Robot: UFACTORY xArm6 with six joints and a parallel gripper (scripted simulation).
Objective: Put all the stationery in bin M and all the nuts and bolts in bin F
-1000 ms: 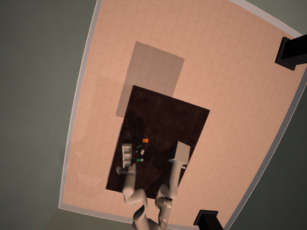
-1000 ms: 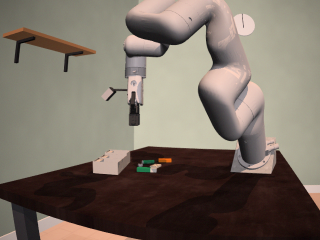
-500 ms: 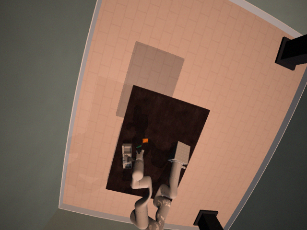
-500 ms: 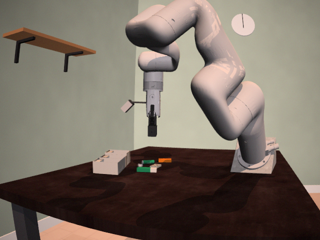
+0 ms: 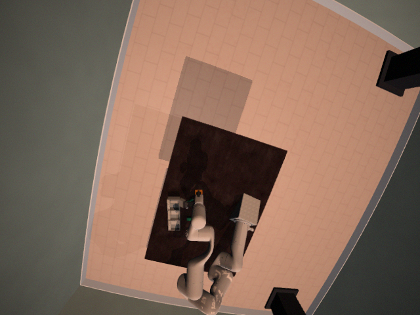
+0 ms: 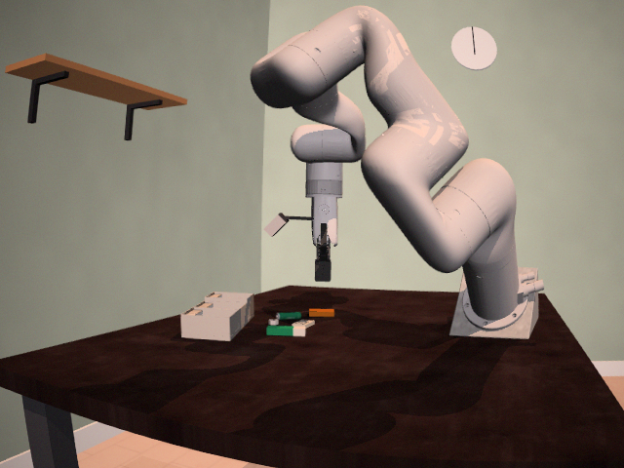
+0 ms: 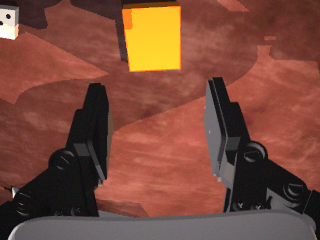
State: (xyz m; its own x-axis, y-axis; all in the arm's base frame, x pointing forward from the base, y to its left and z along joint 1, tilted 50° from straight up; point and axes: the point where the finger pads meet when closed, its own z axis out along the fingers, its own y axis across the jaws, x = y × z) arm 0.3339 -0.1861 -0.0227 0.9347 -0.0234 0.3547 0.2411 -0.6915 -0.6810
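Now: the orange block 90 mm below my hand. From my hand the other things lie so: cream domino (130 mm to the left, 90 mm below); then green cylinder (80 mm to the left, 80 mm below, 50 mm ahead); then steel nut (140 mm to the left, 90 mm below, 60 mm ahead).
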